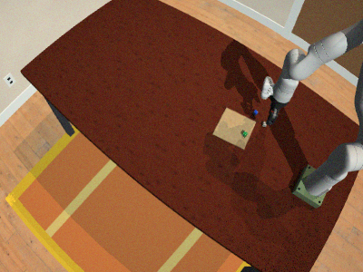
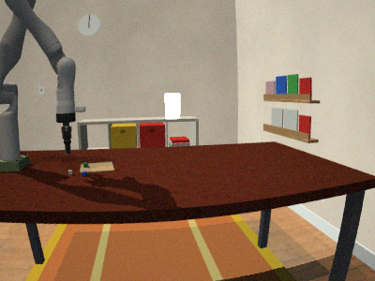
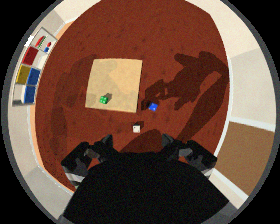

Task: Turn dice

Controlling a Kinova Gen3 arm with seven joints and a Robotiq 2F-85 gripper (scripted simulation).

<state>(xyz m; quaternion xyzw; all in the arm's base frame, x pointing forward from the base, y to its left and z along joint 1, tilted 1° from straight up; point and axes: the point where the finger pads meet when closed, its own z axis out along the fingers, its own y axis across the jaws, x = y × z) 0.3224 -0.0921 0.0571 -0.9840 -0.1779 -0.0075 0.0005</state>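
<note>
My hand is 9 cm above the white die. Also, from my hand: green die: 4 cm ahead, 10 cm to the left, 8 cm below; tan mat: 9 cm ahead, 10 cm to the left, 9 cm below; blue die: 6 cm ahead, 2 cm to the right, 9 cm below.
</note>
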